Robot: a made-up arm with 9 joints.
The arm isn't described. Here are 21 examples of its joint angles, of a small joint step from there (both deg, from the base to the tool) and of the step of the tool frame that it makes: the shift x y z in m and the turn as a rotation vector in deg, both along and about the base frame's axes.
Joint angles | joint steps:
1: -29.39 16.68 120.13 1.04 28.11 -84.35 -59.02 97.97 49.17 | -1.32 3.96 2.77 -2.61 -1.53 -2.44 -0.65 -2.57 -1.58
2: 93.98 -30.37 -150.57 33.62 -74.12 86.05 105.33 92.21 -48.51 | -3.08 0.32 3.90 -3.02 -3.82 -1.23 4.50 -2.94 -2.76
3: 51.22 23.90 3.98 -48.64 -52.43 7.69 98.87 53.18 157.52 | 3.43 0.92 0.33 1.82 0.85 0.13 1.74 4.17 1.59
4: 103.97 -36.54 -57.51 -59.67 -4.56 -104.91 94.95 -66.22 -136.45 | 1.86 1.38 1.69 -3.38 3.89 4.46 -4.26 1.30 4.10
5: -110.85 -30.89 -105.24 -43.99 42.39 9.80 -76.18 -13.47 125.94 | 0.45 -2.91 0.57 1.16 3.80 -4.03 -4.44 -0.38 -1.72
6: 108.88 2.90 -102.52 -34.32 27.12 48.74 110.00 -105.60 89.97 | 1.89 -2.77 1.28 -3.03 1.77 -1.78 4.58 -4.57 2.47
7: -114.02 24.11 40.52 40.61 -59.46 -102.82 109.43 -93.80 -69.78 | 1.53 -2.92 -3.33 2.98 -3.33 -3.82 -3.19 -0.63 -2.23
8: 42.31 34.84 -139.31 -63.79 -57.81 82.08 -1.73 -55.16 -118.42 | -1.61 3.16 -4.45 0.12 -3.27 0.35 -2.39 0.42 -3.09
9: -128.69 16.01 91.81 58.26 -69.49 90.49 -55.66 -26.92 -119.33 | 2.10 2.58 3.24 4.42 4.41 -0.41 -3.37 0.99 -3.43
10: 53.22 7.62 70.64 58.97 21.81 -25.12 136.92 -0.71 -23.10 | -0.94 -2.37 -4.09 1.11 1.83 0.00 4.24 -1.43 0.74
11: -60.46 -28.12 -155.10 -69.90 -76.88 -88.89 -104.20 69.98 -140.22 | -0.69 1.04 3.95 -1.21 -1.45 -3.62 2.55 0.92 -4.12
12: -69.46 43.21 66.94 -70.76 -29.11 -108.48 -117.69 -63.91 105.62 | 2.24 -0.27 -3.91 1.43 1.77 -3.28 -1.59 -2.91 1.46
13: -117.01 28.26 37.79 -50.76 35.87 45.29 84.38 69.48 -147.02 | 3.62 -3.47 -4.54 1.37 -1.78 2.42 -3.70 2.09 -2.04
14: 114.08 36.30 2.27 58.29 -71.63 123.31 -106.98 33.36 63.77 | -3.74 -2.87 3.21 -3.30 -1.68 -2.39 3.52 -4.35 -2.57
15: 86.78 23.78 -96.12 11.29 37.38 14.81 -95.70 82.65 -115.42 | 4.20 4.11 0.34 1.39 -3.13 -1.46 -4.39 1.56 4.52
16: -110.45 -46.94 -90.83 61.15 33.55 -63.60 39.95 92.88 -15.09 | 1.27 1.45 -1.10 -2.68 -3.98 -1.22 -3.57 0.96 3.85
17: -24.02 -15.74 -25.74 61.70 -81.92 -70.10 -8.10 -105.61 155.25 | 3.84 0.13 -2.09 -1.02 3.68 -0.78 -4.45 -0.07 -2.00
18: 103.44 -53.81 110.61 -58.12 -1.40 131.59 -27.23 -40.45 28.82 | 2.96 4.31 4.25 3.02 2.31 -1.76 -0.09 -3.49 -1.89
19: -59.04 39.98 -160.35 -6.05 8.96 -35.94 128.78 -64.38 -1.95 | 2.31 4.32 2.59 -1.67 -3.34 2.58 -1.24 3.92 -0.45
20: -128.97 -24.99 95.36 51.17 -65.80 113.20 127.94 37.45 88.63 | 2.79 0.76 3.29 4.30 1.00 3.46 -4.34 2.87 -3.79
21: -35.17 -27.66 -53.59 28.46 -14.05 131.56 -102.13 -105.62 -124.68 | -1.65 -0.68 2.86 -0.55 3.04 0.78 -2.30 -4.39 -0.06
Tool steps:
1: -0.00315 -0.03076 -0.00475 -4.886 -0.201 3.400
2: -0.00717 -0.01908 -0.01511 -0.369 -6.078 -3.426
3: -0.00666 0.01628 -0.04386 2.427 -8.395 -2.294
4: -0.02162 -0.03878 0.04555 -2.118 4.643 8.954
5: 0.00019 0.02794 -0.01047 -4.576 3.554 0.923
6: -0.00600 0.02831 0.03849 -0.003 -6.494 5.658
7: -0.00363 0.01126 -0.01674 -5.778 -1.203 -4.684
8: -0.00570 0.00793 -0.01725 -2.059 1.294 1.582
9: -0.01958 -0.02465 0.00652 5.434 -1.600 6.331
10: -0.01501 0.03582 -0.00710 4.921 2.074 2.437
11: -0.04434 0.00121 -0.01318 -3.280 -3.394 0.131
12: 0.02197 -0.00647 0.01202 3.527 1.333 -5.932
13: -0.01747 -0.00481 0.00696 -6.234 -8.422 -5.867
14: -0.01398 0.02697 -0.01919 -1.004 5.405 -1.147
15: -0.07582 -0.02108 -0.01019 3.574 -5.445 -9.992
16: -0.02354 -0.03819 0.00004 5.391 -2.331 -2.598
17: -0.00254 -0.00614 -0.02166 -1.413 -5.984 4.164
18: 0.04739 0.06248 -0.00132 -2.724 -0.994 -7.862
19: 0.09826 -0.01794 0.01104 -1.377 2.913 7.678
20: -0.04104 -0.02689 -0.01772 10.231 -8.289 -2.868
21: -0.01266 -0.00168 0.00815 3.330 -1.491 -2.223
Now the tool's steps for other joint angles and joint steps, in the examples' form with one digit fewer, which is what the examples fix.
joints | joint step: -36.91 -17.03 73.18 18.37 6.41 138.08 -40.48 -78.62 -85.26 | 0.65 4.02 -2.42 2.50 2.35 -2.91 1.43 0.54 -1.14
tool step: -0.0510 -0.0399 -0.0301 -3.90 -1.10 7.96
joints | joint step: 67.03 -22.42 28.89 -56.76 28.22 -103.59 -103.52 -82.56 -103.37 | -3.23 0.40 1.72 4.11 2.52 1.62 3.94 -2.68 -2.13
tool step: -0.0159 -0.0089 -0.0268 5.79 -0.67 -3.56
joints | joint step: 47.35 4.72 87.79 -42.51 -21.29 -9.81 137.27 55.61 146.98 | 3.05 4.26 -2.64 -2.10 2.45 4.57 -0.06 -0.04 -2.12
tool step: 0.0015 -0.0309 0.0087 -2.39 -2.45 5.34
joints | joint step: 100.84 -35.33 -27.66 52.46 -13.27 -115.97 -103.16 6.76 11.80 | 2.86 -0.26 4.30 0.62 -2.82 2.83 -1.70 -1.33 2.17
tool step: -0.0068 0.0100 0.0097 -0.14 -3.43 0.27
